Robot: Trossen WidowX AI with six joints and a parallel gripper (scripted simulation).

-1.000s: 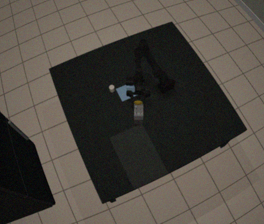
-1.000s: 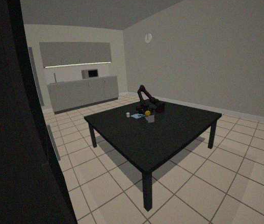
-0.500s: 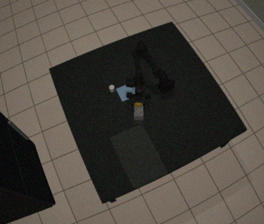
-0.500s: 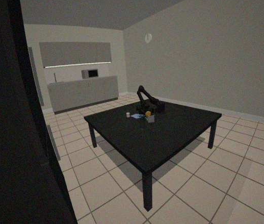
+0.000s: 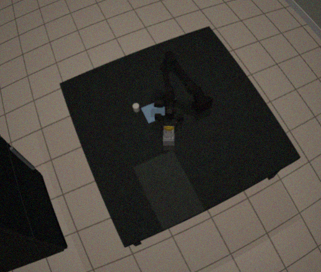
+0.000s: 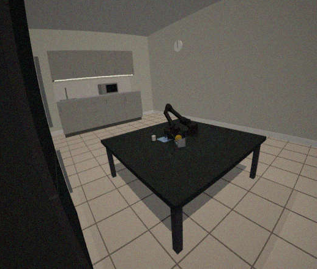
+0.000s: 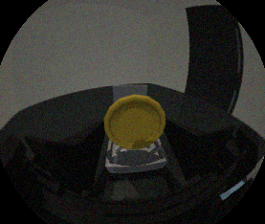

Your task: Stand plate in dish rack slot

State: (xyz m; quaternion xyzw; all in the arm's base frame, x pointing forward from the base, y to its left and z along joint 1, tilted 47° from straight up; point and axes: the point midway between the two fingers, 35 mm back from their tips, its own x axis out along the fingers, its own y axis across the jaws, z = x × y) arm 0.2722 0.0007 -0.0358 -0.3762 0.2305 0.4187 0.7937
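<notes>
Now: gripper tip 1 cm to the left of the yellow plate. The rest, counted from my gripper tip: grey dish rack 3 cm below, 2 cm to the left, 1 cm ahead; white cup 27 cm to the right, 9 cm ahead, 3 cm below; light blue mat 19 cm to the right, 5 cm below.
</notes>
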